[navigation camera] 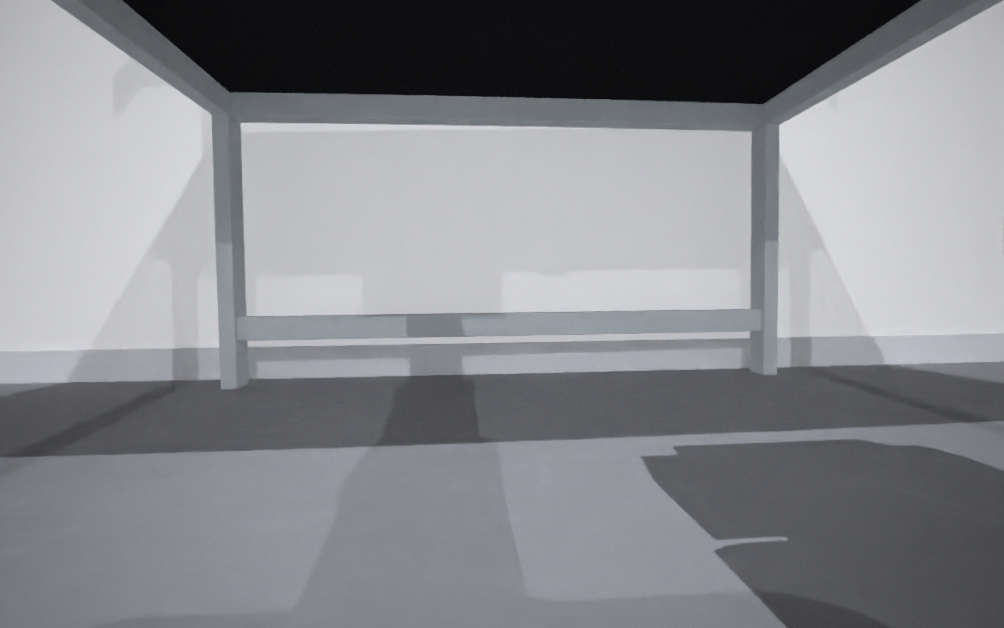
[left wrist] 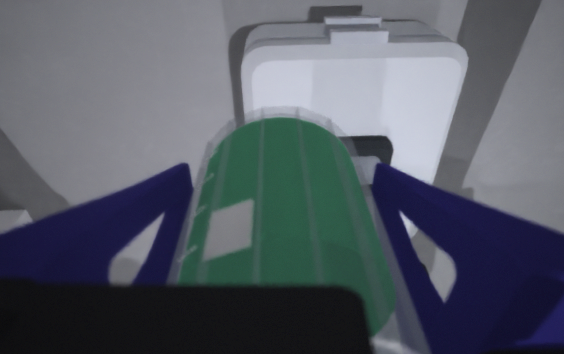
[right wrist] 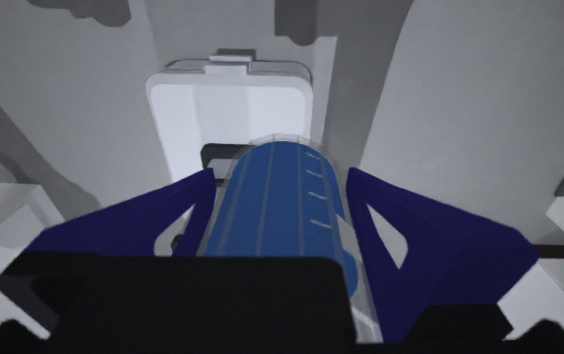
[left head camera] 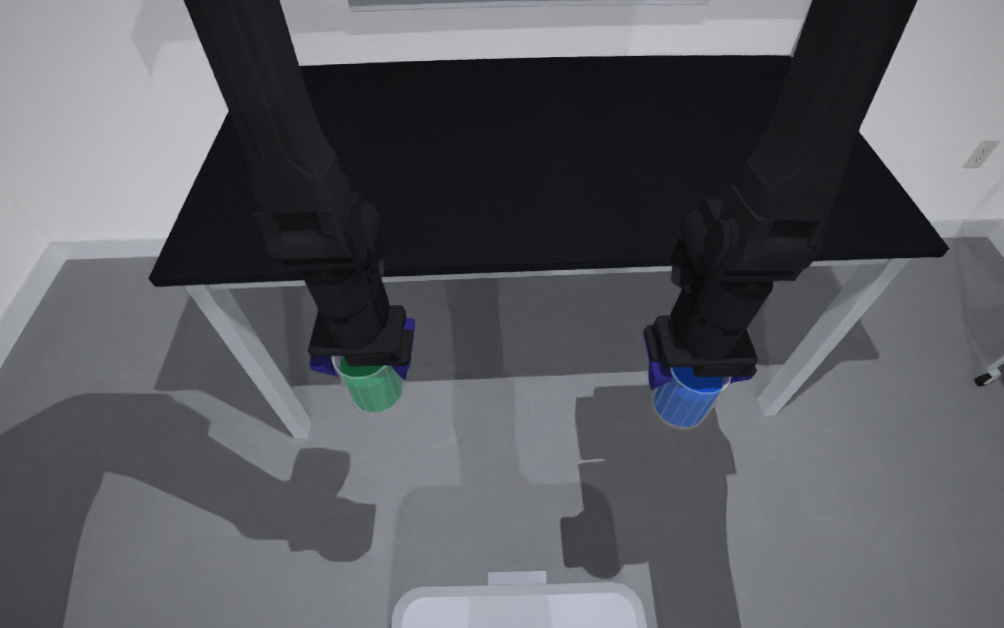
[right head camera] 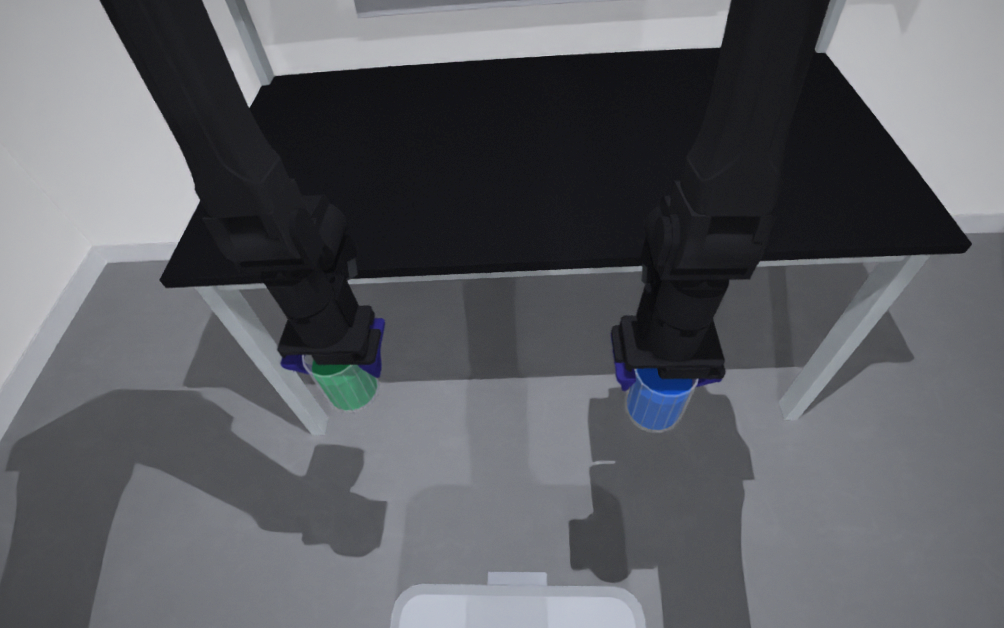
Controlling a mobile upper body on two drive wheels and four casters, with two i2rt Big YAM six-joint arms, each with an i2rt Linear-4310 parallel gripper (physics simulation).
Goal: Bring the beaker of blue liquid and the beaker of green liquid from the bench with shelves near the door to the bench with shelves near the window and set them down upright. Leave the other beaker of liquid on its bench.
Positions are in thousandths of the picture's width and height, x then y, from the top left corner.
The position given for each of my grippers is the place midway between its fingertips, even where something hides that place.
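My left gripper (left head camera: 375, 598) is visible to me, and the right head camera view shows that gripper (right head camera: 351, 596) too, as does the left wrist view, where I find the gripper (left wrist: 501, 501). I also see my right gripper (right head camera: 650, 615). A green beaker (left head camera: 372, 622) is here as well; I see the green beaker (right head camera: 347, 620) again, and once more the green beaker (left wrist: 499, 561). Then there is a blue beaker (right head camera: 653, 646), with the left head camera view giving me the blue beaker (left head camera: 681, 643) and the right wrist view giving me the blue beaker (right wrist: 503, 555). In the navigation camera view the blue beaker is out of frame, and in the left wrist view the blue beaker is out of frame too.
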